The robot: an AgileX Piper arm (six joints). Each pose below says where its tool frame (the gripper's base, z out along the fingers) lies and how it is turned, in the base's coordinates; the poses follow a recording.
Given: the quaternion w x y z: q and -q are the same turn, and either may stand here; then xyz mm.
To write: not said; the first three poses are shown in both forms.
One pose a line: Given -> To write
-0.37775 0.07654 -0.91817 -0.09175 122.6 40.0 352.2 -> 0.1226 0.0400 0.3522 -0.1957 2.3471 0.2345
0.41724 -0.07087 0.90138 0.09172 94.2 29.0 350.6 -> 0.0942 0.0290 0.3506 -0.1779 2.2622 0.2302
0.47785 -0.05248 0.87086 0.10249 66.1 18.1 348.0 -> 0.0661 0.0181 0.3480 -0.1282 2.1267 0.2503
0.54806 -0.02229 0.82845 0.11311 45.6 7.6 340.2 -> 0.0456 0.0076 0.3402 -0.0528 1.9626 0.2680
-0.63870 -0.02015 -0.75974 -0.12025 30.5 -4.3 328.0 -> 0.0305 -0.0043 0.3280 0.0460 1.7338 0.2744
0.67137 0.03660 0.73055 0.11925 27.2 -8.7 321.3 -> 0.0272 -0.0087 0.3213 0.0824 1.6457 0.2686
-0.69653 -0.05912 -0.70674 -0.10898 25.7 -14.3 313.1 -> 0.0257 -0.0143 0.3131 0.1319 1.5764 0.2431
